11 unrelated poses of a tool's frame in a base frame.
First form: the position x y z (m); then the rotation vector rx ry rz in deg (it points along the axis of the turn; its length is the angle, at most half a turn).
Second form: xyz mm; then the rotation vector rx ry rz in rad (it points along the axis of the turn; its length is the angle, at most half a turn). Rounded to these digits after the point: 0 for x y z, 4 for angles.
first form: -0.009, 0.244, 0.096, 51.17, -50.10, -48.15
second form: -9, 244, 96, 0.8931, -0.8744, -0.8404
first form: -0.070, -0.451, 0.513, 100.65, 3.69, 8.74
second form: -70, -451, 513, 1.7567, 0.0644, 0.1525
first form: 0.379, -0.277, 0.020, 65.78, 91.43, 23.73
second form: 379, -277, 20, 1.1481, 1.5958, 0.4142
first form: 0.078, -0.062, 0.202, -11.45, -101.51, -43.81
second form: 78, -62, 202, -0.1998, -1.7717, -0.7646
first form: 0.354, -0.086, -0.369, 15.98, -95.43, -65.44
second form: 354, -86, -369, 0.2789, -1.6656, -1.1421
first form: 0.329, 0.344, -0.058, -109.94, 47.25, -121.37
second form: 329, 344, -58, -1.9188, 0.8247, -2.1183
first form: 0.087, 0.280, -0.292, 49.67, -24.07, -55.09
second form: 87, 280, -292, 0.8669, -0.4201, -0.9615
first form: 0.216, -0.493, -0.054, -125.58, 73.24, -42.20
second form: 216, -493, -54, -2.1918, 1.2783, -0.7365
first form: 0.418, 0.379, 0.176, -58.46, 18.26, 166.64
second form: 418, 379, 176, -1.0203, 0.3187, 2.9084
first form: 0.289, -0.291, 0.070, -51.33, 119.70, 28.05
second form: 289, -291, 70, -0.8959, 2.0892, 0.4896
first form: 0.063, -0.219, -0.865, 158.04, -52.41, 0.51
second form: 63, -219, -865, 2.7583, -0.9147, 0.0089
